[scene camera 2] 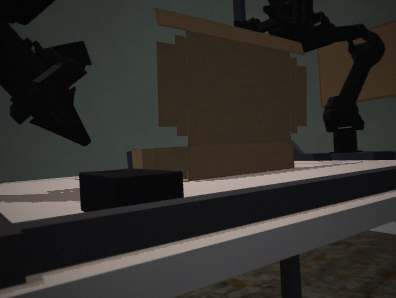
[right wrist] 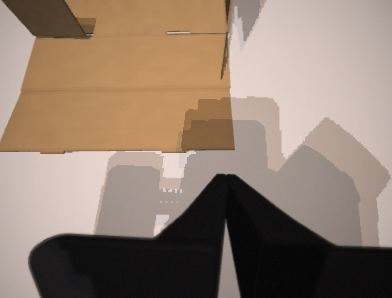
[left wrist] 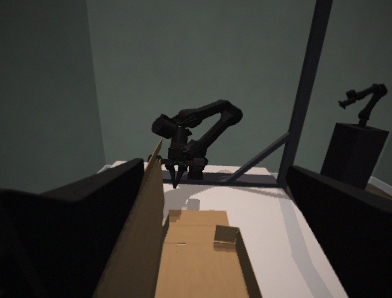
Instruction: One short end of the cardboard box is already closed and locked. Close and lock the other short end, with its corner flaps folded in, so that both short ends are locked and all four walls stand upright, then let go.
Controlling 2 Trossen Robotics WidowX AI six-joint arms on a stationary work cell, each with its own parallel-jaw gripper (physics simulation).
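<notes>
The cardboard box has its lid panel standing upright from one long wall. The open short end's panel lies flat, with a crease across it. At this end one corner flap is folded inward; the other corner flap sticks straight out along the lid-side wall. The locked short end does not show clearly. My right gripper is shut and empty, off the flat panel's edge. My left gripper is open and empty, above the box.
A black block stands near the table's front edge. A dark frame post with a brace rises beside the table. A small arm on a dark pedestal stands beyond it. A brown panel shows behind the left arm.
</notes>
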